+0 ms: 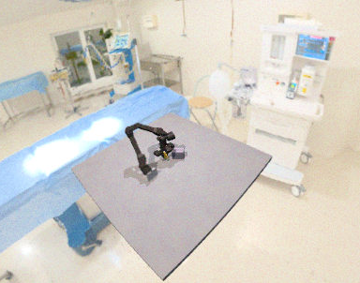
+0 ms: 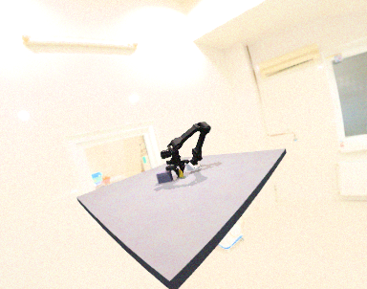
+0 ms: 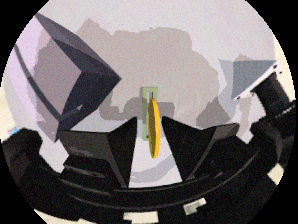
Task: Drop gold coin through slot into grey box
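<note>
The gold coin lies 2 cm above my gripper tip.
</note>
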